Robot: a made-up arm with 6 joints. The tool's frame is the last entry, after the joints. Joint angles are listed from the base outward. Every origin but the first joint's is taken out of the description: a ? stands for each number. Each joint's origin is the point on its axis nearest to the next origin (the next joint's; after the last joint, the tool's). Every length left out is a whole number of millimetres.
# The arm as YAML. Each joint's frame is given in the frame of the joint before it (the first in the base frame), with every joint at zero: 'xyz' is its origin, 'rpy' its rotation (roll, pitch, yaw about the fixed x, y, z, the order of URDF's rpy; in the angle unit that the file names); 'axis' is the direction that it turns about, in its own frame. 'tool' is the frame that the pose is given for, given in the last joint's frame.
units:
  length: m
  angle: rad
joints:
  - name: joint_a
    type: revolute
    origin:
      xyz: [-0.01, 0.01, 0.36]
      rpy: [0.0, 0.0, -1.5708]
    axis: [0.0, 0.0, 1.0]
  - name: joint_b
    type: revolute
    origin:
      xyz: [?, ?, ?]
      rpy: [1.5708, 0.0, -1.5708]
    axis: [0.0, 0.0, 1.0]
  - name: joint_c
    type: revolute
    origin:
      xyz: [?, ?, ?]
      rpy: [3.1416, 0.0, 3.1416]
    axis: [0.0, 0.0, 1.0]
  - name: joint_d
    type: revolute
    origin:
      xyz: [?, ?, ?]
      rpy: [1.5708, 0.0, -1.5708]
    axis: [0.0, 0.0, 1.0]
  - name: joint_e
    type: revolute
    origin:
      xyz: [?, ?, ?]
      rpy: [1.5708, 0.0, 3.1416]
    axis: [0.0, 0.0, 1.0]
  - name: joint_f
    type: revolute
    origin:
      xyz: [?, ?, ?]
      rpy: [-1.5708, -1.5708, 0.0]
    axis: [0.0, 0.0, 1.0]
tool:
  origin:
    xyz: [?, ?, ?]
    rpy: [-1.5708, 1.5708, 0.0]
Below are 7 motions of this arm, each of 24 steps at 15 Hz.
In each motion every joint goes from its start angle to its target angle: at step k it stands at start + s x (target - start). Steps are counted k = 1, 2, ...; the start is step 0. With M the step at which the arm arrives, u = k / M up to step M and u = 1 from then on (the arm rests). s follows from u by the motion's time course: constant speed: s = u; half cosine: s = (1 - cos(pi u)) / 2; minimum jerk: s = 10 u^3 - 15 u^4 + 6 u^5.
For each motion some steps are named. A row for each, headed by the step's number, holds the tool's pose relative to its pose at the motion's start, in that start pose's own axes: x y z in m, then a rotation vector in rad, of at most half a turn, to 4 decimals.
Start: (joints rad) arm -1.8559 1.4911 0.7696 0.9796 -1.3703 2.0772
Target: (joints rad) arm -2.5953 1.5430 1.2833 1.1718 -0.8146 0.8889
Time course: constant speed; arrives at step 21
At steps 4, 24:
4: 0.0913 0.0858 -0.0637 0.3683 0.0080 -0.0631
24: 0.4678 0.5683 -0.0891 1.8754 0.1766 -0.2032

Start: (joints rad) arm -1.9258 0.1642 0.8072 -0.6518 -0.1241 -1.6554
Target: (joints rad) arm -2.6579 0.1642 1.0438 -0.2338 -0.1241 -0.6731
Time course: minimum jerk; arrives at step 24
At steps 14, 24:
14: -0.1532 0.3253 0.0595 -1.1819 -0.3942 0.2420
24: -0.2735 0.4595 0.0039 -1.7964 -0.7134 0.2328

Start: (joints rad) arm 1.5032 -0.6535 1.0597 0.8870 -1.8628 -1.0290
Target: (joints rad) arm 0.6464 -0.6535 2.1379 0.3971 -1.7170 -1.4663
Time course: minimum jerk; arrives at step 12
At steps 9, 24:
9: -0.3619 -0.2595 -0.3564 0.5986 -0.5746 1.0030
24: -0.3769 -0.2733 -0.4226 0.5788 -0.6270 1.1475

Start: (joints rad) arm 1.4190 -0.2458 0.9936 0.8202 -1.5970 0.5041
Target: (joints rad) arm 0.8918 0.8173 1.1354 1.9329 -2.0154 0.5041
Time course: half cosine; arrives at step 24
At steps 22, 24:
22: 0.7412 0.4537 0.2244 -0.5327 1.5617 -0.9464
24: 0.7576 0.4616 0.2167 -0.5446 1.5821 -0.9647

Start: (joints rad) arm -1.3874 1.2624 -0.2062 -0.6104 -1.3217 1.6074
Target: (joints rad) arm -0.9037 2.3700 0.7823 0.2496 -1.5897 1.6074
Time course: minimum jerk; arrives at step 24
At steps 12, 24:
12: 0.1062 -0.2857 0.1086 -0.1150 0.6547 0.2155
24: 0.3251 -0.4775 0.1045 -0.1543 1.3272 0.4018

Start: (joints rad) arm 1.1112 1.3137 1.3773 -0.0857 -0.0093 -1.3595
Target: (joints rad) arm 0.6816 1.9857 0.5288 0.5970 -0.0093 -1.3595
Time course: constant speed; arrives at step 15
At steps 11, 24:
11: -0.3258 -0.5504 0.1657 -0.2865 0.1318 -1.1392
24: -0.5182 -0.6900 0.1493 -0.2399 0.3460 -1.4961

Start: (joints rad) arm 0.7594 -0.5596 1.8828 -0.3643 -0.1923 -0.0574
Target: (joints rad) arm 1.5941 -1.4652 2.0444 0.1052 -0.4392 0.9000
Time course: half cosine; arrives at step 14
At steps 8, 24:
8: -0.3265 -0.1560 0.5456 -0.5546 -0.4896 -0.4704
24: -0.7631 -0.2516 0.6897 -0.8620 -0.5062 -1.0835

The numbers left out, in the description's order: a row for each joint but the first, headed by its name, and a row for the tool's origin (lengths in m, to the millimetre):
joint_b: 0.02 0.03 0.0
joint_c: -0.03 0.54 0.0
joint_d: 0.43 -0.01 0.0
joint_e: 0.01 0.2 0.0
joint_f: -0.01 0.03 0.0
tool: 0.03 0.02 0.0

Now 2 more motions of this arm.
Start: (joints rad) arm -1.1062 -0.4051 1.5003 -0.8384 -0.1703 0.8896
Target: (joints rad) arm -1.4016 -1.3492 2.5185 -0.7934 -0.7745 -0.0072
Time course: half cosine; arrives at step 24
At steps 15, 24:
15: -0.3467 0.1557 0.8392 0.0278 -0.8594 0.5759
24: -0.7162 0.2859 0.9825 -0.0846 -1.1010 0.9231

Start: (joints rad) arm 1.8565 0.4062 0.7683 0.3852 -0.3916 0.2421
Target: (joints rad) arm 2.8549 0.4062 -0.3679 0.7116 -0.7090 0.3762
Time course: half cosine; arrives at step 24
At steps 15, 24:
15: -0.0315 0.5904 0.0700 -0.7630 0.2889 0.8826
24: -0.2079 0.7914 0.0407 -1.2917 0.2821 1.1357

